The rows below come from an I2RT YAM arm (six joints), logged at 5 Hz.
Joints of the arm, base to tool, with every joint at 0 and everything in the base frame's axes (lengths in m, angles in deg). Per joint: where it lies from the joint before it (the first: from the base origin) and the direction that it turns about. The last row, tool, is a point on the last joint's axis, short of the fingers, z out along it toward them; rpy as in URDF.
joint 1: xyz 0 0 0.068 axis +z
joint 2: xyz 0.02 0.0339 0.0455 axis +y
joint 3: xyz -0.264 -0.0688 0 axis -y
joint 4: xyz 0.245 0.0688 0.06 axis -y
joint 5: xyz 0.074 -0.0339 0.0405 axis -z
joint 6: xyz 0.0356 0 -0.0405 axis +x
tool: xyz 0 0 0 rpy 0 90 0
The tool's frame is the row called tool.
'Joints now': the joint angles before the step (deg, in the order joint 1, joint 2, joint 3, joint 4, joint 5, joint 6). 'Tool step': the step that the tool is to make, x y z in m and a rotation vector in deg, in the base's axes. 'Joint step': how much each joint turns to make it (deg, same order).
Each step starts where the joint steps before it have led.
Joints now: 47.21, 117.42, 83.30, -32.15, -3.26, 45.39
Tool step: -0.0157, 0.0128, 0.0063, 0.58, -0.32, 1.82
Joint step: 2.77, -0.82, 0.16, -0.28, 0.26, 0.93
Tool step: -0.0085, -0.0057, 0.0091, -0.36, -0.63, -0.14
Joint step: 0.47, -2.72, -1.83, -0.74, 0.90, 0.26
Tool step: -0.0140, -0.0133, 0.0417, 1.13, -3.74, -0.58
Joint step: 0.56, -7.44, -1.04, -3.16, 2.46, 0.06
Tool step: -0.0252, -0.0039, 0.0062, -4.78, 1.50, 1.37
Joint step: 2.83, -2.64, -1.04, -6.31, 2.19, 0.58
